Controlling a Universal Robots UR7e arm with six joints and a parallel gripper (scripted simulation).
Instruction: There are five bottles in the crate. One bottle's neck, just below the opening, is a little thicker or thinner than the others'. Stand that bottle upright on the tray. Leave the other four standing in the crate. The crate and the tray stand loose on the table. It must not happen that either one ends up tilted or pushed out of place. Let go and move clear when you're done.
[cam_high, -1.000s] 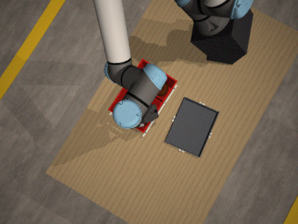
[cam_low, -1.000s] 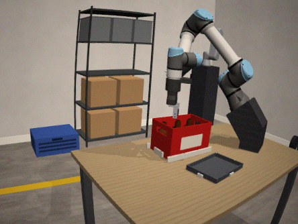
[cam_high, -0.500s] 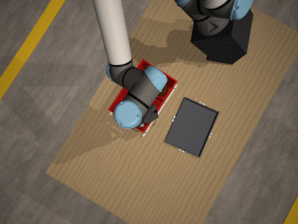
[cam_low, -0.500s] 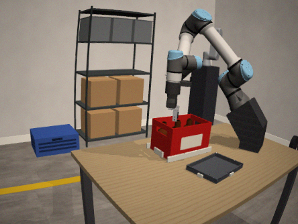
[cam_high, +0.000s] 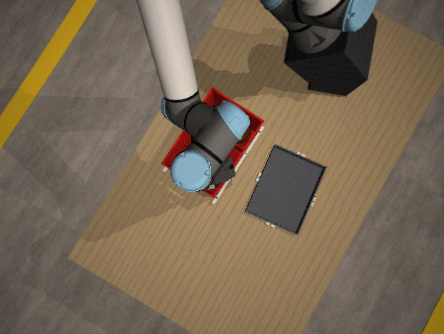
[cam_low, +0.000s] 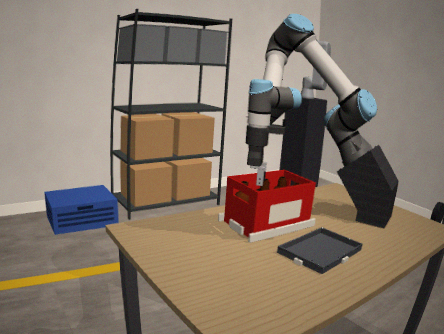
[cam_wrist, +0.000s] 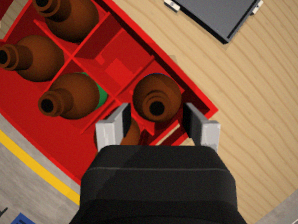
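My hand is 120 mm above the red crate, 100 mm past it and 40 mm to the left of it. From my hand the other things lie so: dark grey tray 240 mm to the left, 190 mm below, 90 mm behind.
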